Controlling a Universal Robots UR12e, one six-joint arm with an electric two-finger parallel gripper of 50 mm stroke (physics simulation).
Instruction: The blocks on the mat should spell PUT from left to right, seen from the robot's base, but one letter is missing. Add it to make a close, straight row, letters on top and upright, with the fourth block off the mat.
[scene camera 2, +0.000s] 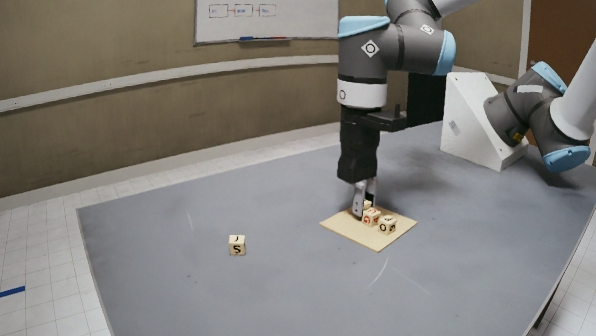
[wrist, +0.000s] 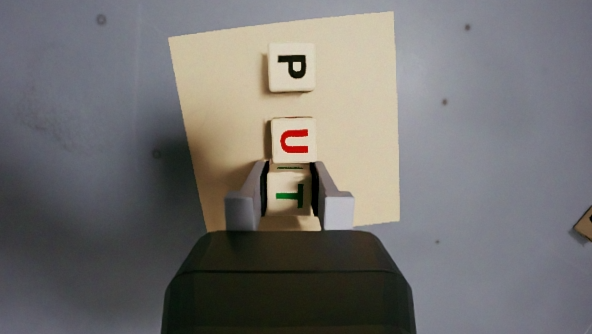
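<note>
My gripper (scene camera 2: 365, 204) (wrist: 289, 178) is shut on the T block (scene camera 2: 368, 204) (wrist: 289, 194), which has a green T on top. The T block is low at the mat (scene camera 2: 345, 225) (wrist: 355, 100); whether it touches the mat is hidden. The U block (scene camera 2: 371, 217) (wrist: 294, 141), red letter up, stands right by the T block, any gap too small to tell. The P block (scene camera 2: 387, 225) (wrist: 292, 67), black letter up, stands beyond U with a visible gap. The fourth block (scene camera 2: 237, 245) (wrist: 584, 225) lies off the mat, partly cut off in the wrist view.
The robot's white wedge-shaped base mount (scene camera 2: 467, 120) stands at the back right of the grey table (scene camera 2: 165, 280). A whiteboard (scene camera 2: 300, 20) hangs on the wall behind.
</note>
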